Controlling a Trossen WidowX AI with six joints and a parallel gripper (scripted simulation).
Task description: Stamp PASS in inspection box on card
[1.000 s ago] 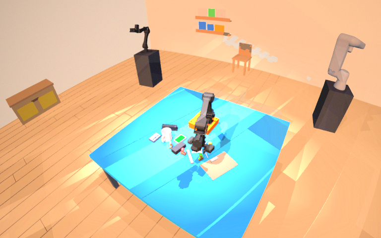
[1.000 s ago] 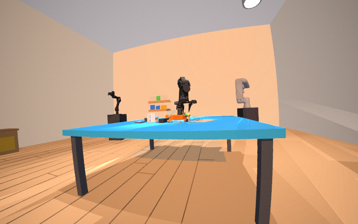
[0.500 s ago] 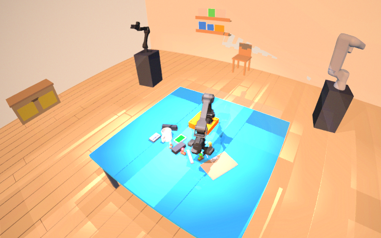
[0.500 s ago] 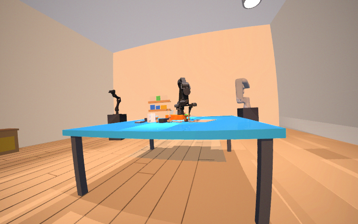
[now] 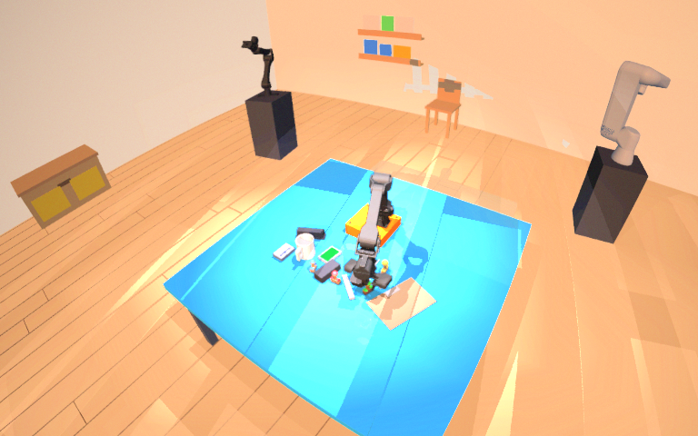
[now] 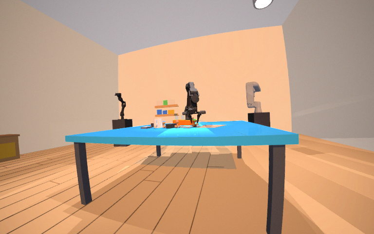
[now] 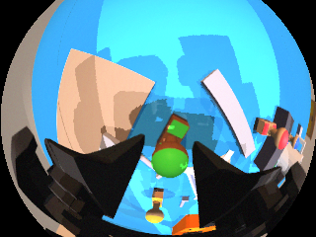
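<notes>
Now: gripper tip 24 cm to the left of the green ink pad, 12 cm past it and 3 cm above it. From my gripper tip the other things lie so: green-knobbed stamp (1 cm below); then yellow-knobbed stamp (13 cm behind, 2 cm to the left, 1 cm below); then red-knobbed stamp (14 cm to the right, 1 cm below).
</notes>
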